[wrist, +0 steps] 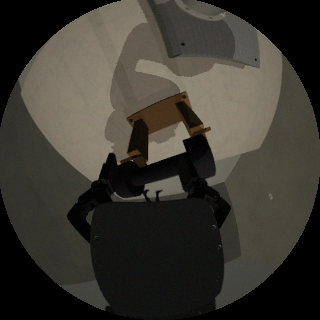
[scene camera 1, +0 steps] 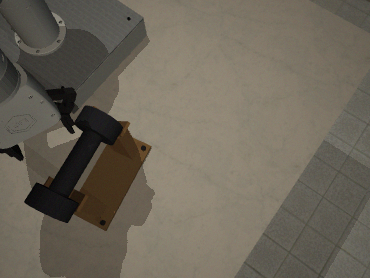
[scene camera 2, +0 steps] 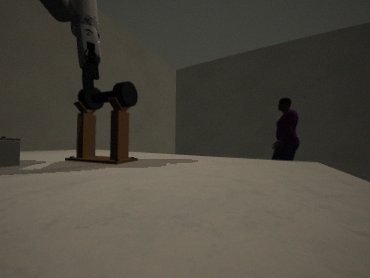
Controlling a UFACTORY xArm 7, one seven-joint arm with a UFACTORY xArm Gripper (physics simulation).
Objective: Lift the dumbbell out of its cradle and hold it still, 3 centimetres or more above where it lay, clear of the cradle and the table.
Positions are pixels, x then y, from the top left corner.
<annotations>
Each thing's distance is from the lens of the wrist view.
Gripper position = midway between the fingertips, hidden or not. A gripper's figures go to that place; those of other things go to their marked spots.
my gripper (wrist: 148, 160): 13 cm
black dumbbell (wrist: 131, 178): 20 cm
brown wooden cradle (wrist: 175, 108): 34 cm
The marked spots on the brown wooden cradle and the black dumbbell are 26 cm apart.
</annotations>
